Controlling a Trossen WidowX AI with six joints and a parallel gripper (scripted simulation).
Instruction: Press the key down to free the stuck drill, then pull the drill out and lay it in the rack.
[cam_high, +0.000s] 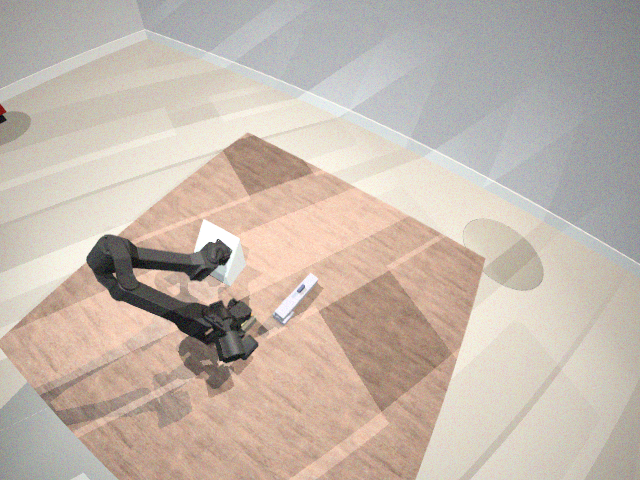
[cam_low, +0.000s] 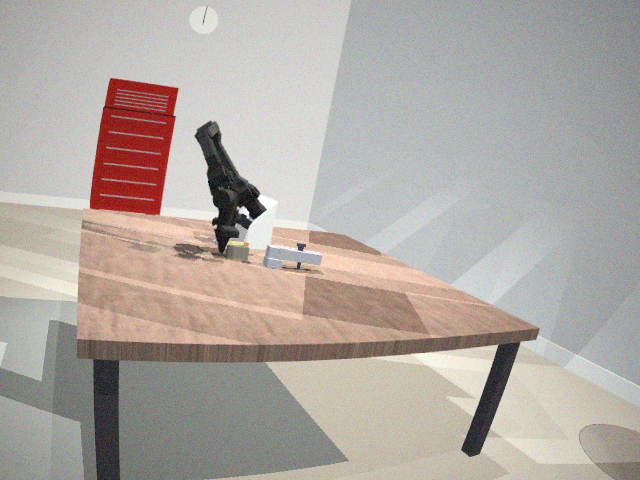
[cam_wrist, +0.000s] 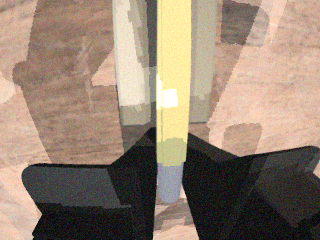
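The drill is 4 cm to the left of my gripper tip and 4 cm above it. From my gripper tip the other things lie so: white holder block 9 cm ahead, 22 cm to the left, 3 cm above; blue key 9 cm ahead, 24 cm to the left, 4 cm above; olive rack 6 cm to the left, 1 cm above.
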